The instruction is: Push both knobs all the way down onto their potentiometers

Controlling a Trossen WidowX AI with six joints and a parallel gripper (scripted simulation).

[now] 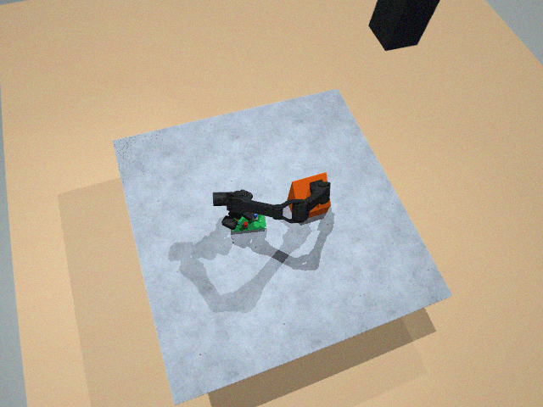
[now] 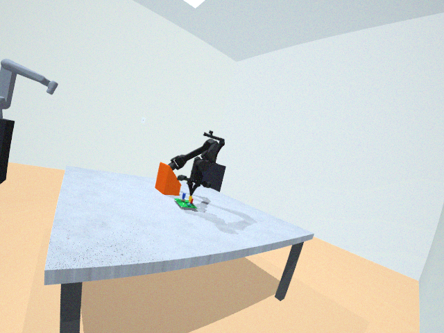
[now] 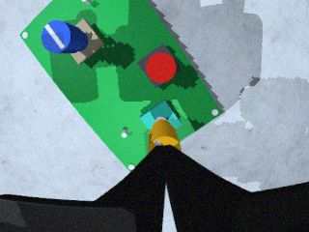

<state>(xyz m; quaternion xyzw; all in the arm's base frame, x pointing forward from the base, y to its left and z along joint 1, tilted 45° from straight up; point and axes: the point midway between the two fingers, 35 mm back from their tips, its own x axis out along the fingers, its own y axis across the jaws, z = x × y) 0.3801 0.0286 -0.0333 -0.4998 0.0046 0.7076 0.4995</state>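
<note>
Right now my gripper tip is 1 cm above the yellow knob. From my gripper tip the other things lie so: blue knob 9 cm behind, 1 cm to the left, 2 cm below.
</note>
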